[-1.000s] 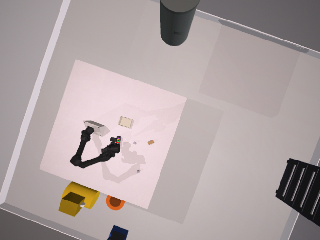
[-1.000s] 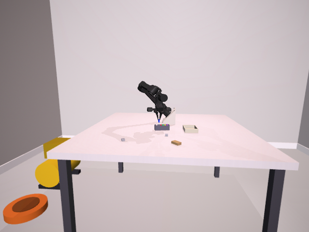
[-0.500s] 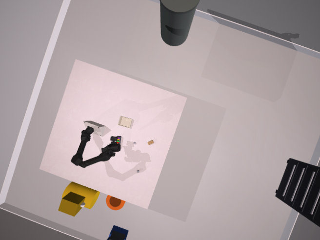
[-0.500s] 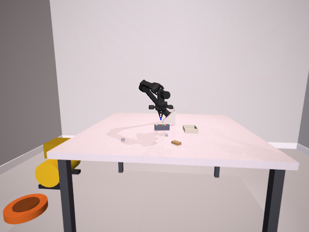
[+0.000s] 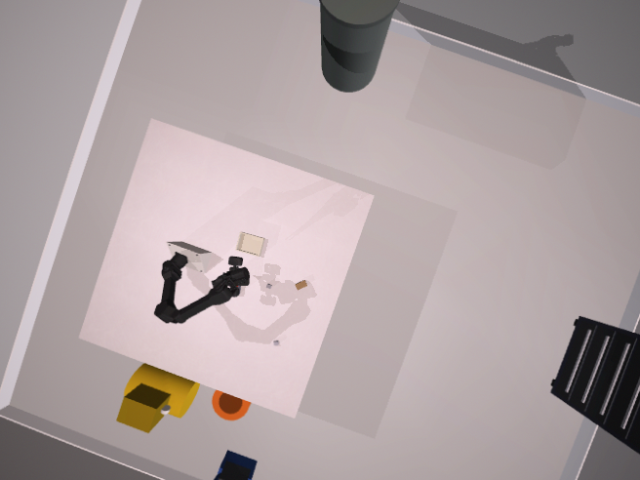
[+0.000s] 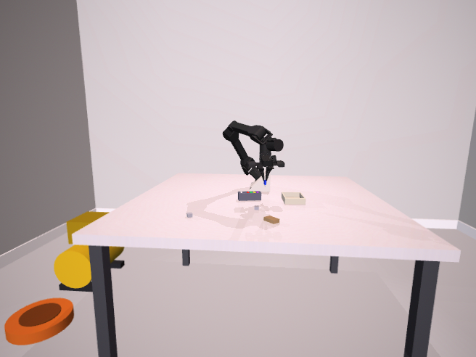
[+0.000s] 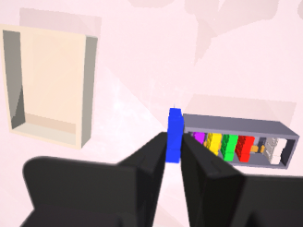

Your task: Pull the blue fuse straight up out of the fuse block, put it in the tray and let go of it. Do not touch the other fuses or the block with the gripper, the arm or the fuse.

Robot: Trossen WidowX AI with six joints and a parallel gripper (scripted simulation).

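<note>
Right now my gripper tip is 40 mm past the tray, 140 mm to the right of it and 100 mm above it. From my gripper tip the other things lie so: blue fuse (10 mm below).
</note>
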